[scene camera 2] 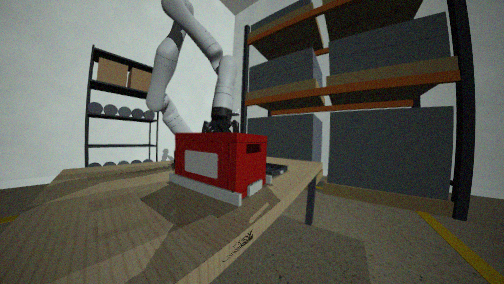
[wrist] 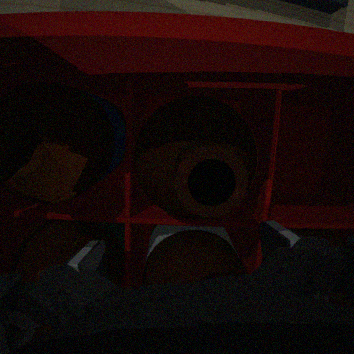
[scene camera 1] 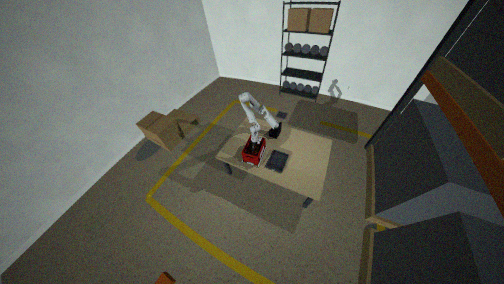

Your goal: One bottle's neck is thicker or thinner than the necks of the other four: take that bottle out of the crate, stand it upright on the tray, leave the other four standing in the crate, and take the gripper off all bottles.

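Places are measured from the arm's base along level axes (x ahead, y left, z up), in millimetres.
Pixels of known places: gripper, fingertip midpoint: [wrist: 183, 247] [scene camera 1: 254, 147]; arm's base, origin of the base link: [scene camera 1: 275, 126].
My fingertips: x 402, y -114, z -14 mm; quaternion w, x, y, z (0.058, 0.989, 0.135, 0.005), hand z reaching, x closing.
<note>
Ahead of a thing's pixels: the offset from my fingertips to its top centre. "spot": to the spot under its first point. Level surfaces: height alone.
The red crate {56 mm up, 8 mm ahead, 6 mm left} [scene camera 1: 249, 159] [scene camera 2: 233, 164] [wrist: 175, 26] stands on the wooden table {119 mm down} [scene camera 1: 307, 171] [scene camera 2: 123, 213], with brown bottles upright in its cells. My gripper [scene camera 1: 254, 146] [scene camera 2: 220, 127] [wrist: 183, 247] is open and lowered into the crate. In the wrist view its two fingertips stand on either side of the front middle bottle {spot: 8 mm down, 8 mm ahead, 11 mm right} [wrist: 193, 260]. Behind that one are the back middle bottle {44 mm up, 0 mm ahead, 47 mm left} [wrist: 165, 175], with its dark mouth showing, and the back left bottle {spot: 6 mm up, 73 mm back, 32 mm left} [wrist: 49, 172]. The other bottles are hidden. The dark tray {94 mm down, 10 mm back, 291 mm left} [scene camera 1: 277, 160] [scene camera 2: 276, 169] [wrist: 316, 4] lies empty beside the crate.
Grey stop strips {spot: 102 mm down, 65 mm ahead, 92 mm right} [scene camera 2: 206, 189] border the crate's base. The arm's black base [scene camera 1: 275, 129] stands behind the crate. A black shelf rack [scene camera 1: 282, 45] stands at the back wall, a cardboard box [scene camera 1: 154, 128] lies on the floor, and large orange-beamed shelving [scene camera 2: 337, 88] is at the right.
</note>
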